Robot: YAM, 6 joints.
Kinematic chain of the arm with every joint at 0, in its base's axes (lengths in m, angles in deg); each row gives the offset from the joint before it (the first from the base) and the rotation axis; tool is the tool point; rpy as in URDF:
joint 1: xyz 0 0 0.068 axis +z
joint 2: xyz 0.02 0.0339 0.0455 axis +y
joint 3: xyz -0.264 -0.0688 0 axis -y
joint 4: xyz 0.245 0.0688 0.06 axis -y
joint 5: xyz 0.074 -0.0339 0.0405 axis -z
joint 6: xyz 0.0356 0 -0.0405 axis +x
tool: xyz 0 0 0 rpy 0 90 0
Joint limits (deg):
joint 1: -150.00..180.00
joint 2: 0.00..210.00
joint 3: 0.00..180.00
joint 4: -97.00..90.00
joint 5: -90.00..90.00
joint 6: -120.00..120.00
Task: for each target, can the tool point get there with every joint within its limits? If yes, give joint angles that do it. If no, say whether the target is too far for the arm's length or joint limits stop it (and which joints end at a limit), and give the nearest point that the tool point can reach.
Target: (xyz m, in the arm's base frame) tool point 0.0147 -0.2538 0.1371
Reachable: yes | joints -89.85 92.32 16.42 66.61 -23.22 36.50
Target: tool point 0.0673 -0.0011 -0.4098
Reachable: no: joint limits stop it (at a limit: joint 2) | nearest point 0.0965 -0.0016 -0.3468 | short by 0.069 m
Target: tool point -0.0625 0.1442 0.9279
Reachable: no: too far | nearest point -0.0493 0.1137 0.7306 | short by 0.200 m
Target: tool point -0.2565 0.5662 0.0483
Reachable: yes | joints 114.27 171.52 147.46 -8.55 -1.79 -30.70
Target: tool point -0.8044 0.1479 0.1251
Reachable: no: too far | nearest point -0.6351 0.1168 0.1226 | short by 0.172 m
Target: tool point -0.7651 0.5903 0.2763
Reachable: no: too far | nearest point -0.5042 0.3890 0.2196 | short by 0.334 m
